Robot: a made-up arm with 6 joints.
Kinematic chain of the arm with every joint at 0, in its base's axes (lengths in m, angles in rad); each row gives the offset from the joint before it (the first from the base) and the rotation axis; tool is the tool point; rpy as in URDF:
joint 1: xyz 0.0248 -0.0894 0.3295 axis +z
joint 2: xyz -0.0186 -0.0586 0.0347 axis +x
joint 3: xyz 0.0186 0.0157 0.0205 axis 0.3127 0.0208 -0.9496
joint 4: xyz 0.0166 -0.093 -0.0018 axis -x
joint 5: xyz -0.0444 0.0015 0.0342 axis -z
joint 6: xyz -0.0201 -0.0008 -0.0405 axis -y
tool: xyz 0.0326 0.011 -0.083 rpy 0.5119 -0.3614 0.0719
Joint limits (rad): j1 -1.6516..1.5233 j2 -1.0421..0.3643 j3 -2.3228..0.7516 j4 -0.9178..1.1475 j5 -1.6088..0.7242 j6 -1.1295..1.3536
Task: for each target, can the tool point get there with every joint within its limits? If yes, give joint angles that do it. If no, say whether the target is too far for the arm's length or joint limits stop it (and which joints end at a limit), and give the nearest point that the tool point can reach.
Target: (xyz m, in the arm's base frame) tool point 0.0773 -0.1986 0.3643
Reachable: yes | joints -0.9010 -0.6339 -1.4230 0.0283 0.3958 0.9341
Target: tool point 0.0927 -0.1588 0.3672
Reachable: yes | joints 0.7581 -0.6494 -0.6142 0.0509 -1.3307 0.7559
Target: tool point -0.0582 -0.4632 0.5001
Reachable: no: too far | nearest point -0.0268 -0.3218 0.4391 | short by 0.157 m
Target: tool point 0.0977 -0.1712 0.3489
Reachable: yes | joints -0.0744 -0.6403 -1.4717 0.1285 -0.6442 0.5237
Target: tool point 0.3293 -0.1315 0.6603
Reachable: no: too far | nearest point 0.2069 -0.1146 0.5126 | short by 0.193 m
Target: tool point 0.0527 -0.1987 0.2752
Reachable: yes | joints 0.6894 0.2442 0.4028 0.5379 -0.8381 0.2919
